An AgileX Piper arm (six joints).
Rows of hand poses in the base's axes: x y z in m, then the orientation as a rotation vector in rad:
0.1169, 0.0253, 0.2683, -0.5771, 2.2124, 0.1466
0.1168, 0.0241, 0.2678, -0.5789, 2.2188, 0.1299
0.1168, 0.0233, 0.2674, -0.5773, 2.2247, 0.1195
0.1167, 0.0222, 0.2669, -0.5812, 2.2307, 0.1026
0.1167, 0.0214, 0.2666, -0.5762, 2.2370, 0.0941
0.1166, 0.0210, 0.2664, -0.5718, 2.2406, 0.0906
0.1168, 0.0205, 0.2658, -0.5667, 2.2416, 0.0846
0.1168, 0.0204, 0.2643, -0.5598, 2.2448, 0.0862
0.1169, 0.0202, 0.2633, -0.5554, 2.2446, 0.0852
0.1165, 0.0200, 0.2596, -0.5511, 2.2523, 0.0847
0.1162, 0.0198, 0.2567, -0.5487, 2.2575, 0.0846
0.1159, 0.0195, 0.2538, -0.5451, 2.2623, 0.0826
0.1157, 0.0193, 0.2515, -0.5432, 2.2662, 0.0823
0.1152, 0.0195, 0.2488, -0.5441, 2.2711, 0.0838
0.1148, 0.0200, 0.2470, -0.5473, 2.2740, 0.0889
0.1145, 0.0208, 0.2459, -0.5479, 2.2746, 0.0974
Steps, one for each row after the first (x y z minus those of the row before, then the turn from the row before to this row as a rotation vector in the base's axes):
-0.0001, -0.0012, -0.0005, -0.0135, 0.0026, -0.0051
0.0000, -0.0008, -0.0004, -0.0078, 0.0032, -0.0054
-0.0001, -0.0011, -0.0005, -0.0143, 0.0026, -0.0036
0.0000, -0.0008, -0.0003, -0.0053, 0.0036, -0.0072
-0.0001, -0.0004, -0.0002, -0.0015, 0.0021, -0.0048
0.0002, -0.0005, -0.0006, -0.0025, -0.0010, -0.0057
0.0000, -0.0001, -0.0015, 0.0030, 0.0025, -0.0049
0.0001, -0.0002, -0.0010, 0.0009, -0.0010, -0.0034
-0.0004, -0.0002, -0.0037, -0.0002, 0.0067, -0.0044
-0.0003, -0.0002, -0.0029, -0.0002, 0.0047, -0.0025
-0.0003, -0.0003, -0.0029, -0.0010, 0.0038, -0.0039
-0.0002, -0.0002, -0.0023, -0.0003, 0.0034, -0.0020
-0.0005, 0.0002, -0.0027, -0.0002, 0.0051, 0.0004
-0.0004, 0.0005, -0.0018, 0.0019, 0.0042, 0.0034
-0.0003, 0.0008, -0.0011, 0.0056, 0.0023, 0.0030

